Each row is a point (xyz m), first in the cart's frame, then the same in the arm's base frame.
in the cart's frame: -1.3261 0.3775 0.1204
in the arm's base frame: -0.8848 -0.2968 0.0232
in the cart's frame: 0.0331 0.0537 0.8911
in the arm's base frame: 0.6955 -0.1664 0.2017
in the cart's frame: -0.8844 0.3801 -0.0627
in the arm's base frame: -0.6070 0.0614 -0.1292
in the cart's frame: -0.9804 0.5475 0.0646
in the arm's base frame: -0.6837 0.0304 0.0867
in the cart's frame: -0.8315 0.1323 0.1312
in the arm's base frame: -0.3910 -0.1663 -0.1865
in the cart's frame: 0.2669 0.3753 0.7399
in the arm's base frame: 0.7098 0.2415 0.3215
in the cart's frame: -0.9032 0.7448 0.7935
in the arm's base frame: -0.3512 -0.2361 0.7149
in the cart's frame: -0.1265 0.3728 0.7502
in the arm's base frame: 0.3922 0.0116 0.3549
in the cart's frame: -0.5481 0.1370 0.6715
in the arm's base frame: 0.0889 -0.3184 0.1582
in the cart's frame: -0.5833 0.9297 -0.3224
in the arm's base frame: -0.6641 0.7035 0.0818
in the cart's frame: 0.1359 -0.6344 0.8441
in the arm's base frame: 0.9899 -0.4820 -0.3460
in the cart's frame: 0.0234 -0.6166 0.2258
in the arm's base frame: 0.6069 -0.1745 -0.7386
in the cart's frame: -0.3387 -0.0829 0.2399
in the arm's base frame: 0.1363 -0.0764 -0.3084
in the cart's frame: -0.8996 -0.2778 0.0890
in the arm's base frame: -0.3283 -0.4193 -0.5131
